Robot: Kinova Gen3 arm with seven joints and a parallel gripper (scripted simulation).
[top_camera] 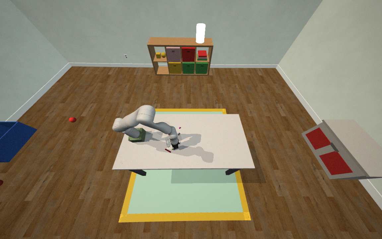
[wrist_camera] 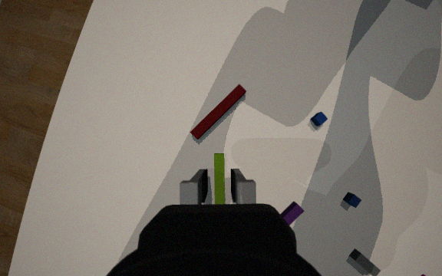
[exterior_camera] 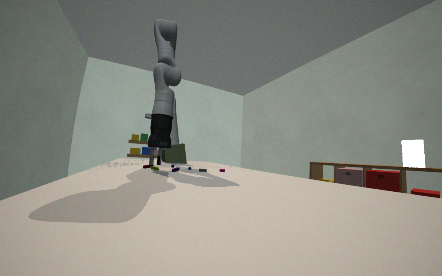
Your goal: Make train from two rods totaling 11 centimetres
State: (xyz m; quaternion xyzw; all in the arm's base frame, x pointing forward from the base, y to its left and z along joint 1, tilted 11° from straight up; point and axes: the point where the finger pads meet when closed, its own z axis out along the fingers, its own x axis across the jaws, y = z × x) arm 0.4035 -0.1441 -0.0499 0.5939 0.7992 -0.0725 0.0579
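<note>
The lime rod is 30 mm below my hand. From my hand the other things lie so: small blue rod 140 mm to the left, 30 mm below, 20 mm behind; purple rod 70 mm to the left, 30 mm below, 30 mm ahead; red rod 60 mm behind, 30 mm below, 20 mm to the right.
</note>
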